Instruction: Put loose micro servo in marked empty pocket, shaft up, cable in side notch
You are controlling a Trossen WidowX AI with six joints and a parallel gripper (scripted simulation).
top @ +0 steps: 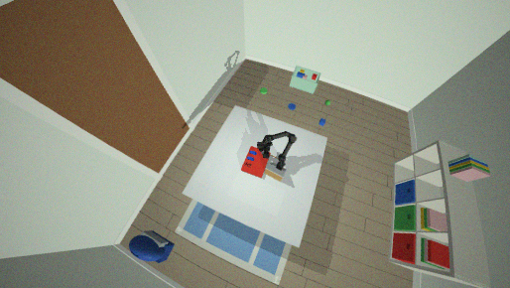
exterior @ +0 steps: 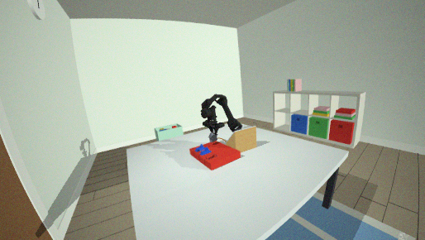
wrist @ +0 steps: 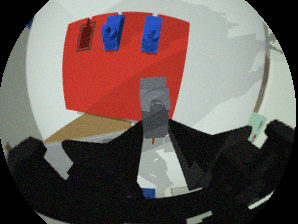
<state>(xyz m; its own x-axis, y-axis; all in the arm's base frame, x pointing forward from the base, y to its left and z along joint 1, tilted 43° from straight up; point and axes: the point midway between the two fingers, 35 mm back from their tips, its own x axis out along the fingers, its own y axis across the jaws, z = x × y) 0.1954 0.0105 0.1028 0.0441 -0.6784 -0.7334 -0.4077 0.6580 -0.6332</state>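
Now: the red robot deck 100 mm to the left of my gripper tip, 100 mm below it and 20 mm ahead of it.
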